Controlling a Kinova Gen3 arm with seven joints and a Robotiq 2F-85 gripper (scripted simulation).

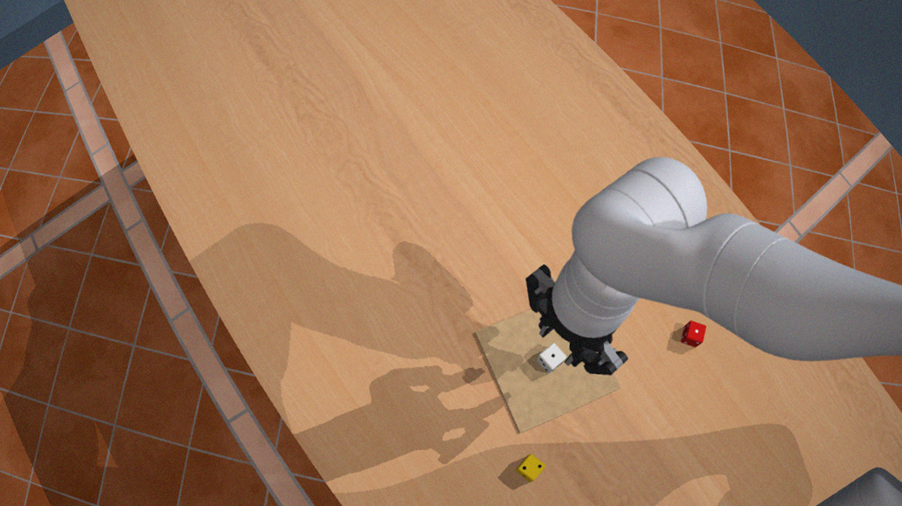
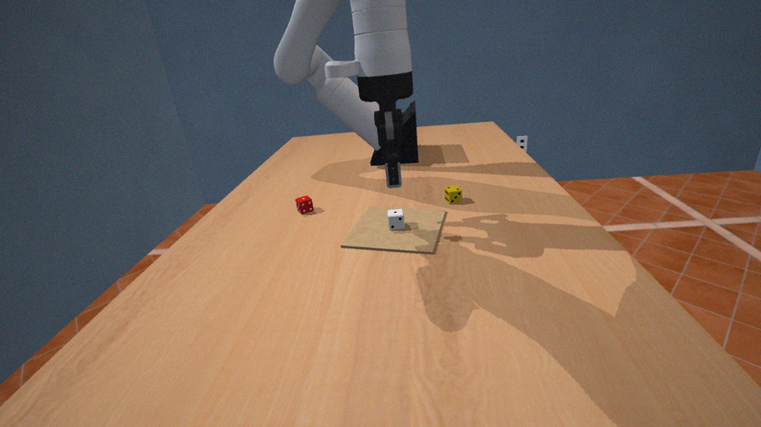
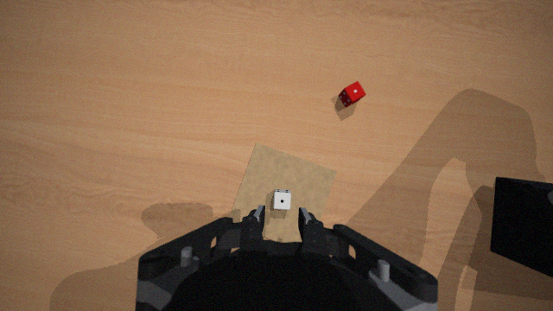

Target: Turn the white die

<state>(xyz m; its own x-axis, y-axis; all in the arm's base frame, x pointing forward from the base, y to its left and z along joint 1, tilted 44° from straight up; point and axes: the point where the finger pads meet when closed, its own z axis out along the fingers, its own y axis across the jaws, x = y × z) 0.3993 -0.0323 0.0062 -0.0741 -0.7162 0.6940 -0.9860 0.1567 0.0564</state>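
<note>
Right now the white die is 8 cm below my hand. Round my hand: tan mat: 10 cm below; then yellow die: 11 cm to the left, 9 cm below, 8 cm behind; then red die: 16 cm to the right, 12 cm behind, 9 cm below.
</note>
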